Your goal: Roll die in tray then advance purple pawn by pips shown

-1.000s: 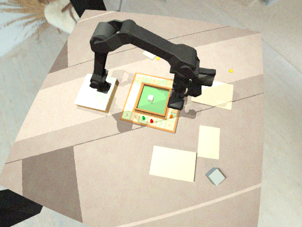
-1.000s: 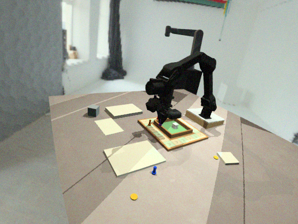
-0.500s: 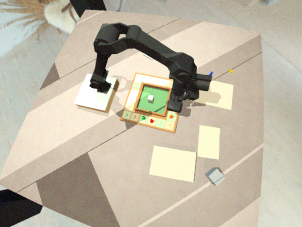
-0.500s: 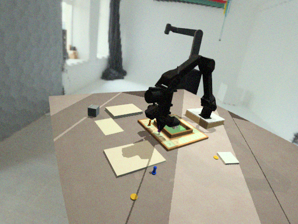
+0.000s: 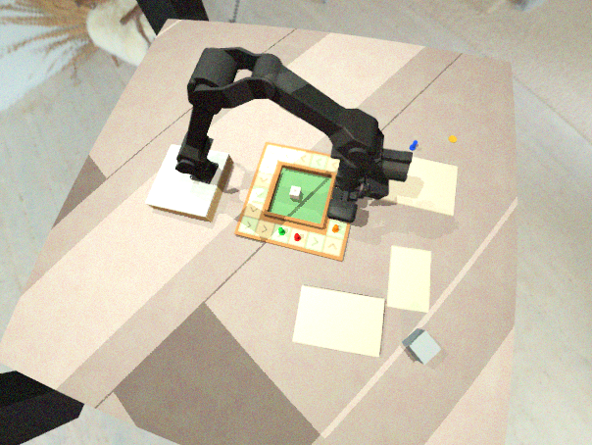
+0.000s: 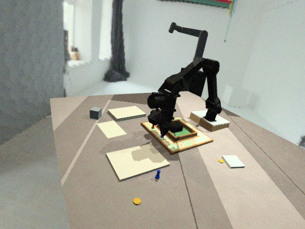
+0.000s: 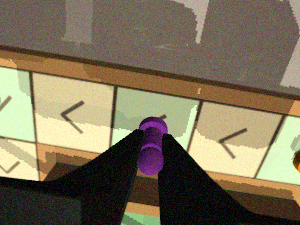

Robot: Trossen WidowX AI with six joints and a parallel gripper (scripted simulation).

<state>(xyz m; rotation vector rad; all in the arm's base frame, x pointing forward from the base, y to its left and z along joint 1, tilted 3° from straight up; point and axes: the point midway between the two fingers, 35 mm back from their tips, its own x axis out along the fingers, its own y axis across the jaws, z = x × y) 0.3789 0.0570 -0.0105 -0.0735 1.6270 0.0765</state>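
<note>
My gripper tip is 10 mm below the purple pawn. The rest, counted from my gripper tip: die: 120 mm behind, 30 mm to the right; then orange pawn: 90 mm to the right, 10 mm above; then green tray: 110 mm behind, 30 mm to the right, 20 mm below.
</note>
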